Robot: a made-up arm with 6 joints. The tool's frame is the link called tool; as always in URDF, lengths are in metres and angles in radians.
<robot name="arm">
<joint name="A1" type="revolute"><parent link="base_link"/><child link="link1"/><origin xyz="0.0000 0.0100 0.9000"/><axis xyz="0 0 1"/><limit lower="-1.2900" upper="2.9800" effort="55" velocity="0.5"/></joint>
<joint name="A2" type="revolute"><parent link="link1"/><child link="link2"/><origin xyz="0.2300 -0.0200 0.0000" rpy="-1.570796 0.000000 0.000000"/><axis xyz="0 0 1"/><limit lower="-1.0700" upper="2.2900" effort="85" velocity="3.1"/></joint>
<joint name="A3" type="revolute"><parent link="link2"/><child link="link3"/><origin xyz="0.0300 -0.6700 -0.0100" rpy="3.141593 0.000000 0.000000"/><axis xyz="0 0 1"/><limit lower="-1.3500" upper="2.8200" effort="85" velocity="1.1"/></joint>
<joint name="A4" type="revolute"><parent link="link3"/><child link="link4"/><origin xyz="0.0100 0.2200 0.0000" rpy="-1.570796 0.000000 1.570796"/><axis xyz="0 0 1"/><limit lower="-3.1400" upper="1.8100" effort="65" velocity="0.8"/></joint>
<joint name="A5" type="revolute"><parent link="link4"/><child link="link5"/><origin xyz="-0.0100 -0.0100 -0.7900" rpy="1.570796 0.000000 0.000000"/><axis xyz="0 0 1"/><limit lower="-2.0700" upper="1.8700" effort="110" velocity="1.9"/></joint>
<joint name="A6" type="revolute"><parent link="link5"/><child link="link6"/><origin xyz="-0.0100 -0.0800 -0.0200" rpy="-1.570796 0.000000 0.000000"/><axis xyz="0 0 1"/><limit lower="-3.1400" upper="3.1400" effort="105" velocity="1.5"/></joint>
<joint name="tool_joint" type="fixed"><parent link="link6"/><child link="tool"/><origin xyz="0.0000 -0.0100 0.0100" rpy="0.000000 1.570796 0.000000"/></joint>
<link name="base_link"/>
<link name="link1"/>
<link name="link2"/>
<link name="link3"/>
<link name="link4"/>
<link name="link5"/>
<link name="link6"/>
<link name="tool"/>
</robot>
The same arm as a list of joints. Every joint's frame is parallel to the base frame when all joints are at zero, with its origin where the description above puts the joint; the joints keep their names.
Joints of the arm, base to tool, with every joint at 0 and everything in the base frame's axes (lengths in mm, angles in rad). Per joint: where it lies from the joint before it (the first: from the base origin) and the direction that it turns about. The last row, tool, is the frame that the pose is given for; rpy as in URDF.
A1: axis 0 0 1 origin 0 10 900
A2: axis 0 1 0 origin 230 -20 0
A3: axis 0 -1 0 origin 30 -10 670
A4: axis -1 0 0 origin 10 0 220
A5: axis 0 -1 0 origin 790 -10 -10
A6: axis -1 0 0 origin 80 20 -10
tool: origin -10 -10 0 rpy 0 0 0
Joint limits (rad, base to tool): -1.29..2.98 -1.07..2.29 -1.35..2.82 -3.14..1.81 -2.07..1.87 -3.14..3.14

